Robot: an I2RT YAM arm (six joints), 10 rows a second.
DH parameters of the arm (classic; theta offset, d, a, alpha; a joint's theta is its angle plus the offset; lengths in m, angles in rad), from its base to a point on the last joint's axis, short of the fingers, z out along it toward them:
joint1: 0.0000 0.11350 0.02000 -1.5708
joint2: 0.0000 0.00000 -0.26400 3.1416
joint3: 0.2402 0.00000 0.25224 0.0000
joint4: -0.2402 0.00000 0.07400 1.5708
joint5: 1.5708 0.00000 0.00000 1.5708
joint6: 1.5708 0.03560 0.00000 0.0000
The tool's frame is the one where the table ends.
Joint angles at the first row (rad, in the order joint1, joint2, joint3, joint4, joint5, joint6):
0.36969, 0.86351, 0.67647, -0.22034, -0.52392, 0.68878
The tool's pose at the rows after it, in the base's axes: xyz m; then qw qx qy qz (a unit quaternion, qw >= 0):
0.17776, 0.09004, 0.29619, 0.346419, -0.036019, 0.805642, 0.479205
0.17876, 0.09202, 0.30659, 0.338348, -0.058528, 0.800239, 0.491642
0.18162, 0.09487, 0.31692, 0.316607, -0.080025, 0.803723, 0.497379
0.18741, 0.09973, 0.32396, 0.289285, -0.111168, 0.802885, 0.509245
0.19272, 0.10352, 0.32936, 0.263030, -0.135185, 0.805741, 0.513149
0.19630, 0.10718, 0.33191, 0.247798, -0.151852, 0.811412, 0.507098
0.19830, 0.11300, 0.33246, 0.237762, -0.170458, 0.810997, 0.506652
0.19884, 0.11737, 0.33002, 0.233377, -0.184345, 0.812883, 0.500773
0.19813, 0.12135, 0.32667, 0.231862, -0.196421, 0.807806, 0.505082
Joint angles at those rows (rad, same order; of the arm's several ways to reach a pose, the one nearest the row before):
0.36972, 0.87143, 0.70305, -0.20119, -0.58717, 0.68878
0.36972, 0.88674, 0.74671, -0.22621, -0.63820, 0.67038
0.37047, 0.92173, 0.81358, -0.29832, -0.69070, 0.63704
0.37244, 0.97325, 0.87483, -0.35266, -0.76668, 0.59241
0.37351, 1.02264, 0.93710, -0.42857, -0.82139, 0.53884
0.38151, 1.05967, 0.98305, -0.49457, -0.83491, 0.48670
0.40100, 1.08612, 1.00646, -0.51828, -0.84522, 0.45359
0.41837, 1.10112, 1.01243, -0.53299, -0.83816, 0.42228
0.43459, 1.10354, 0.99752, -0.50849, -0.84596, 0.41591

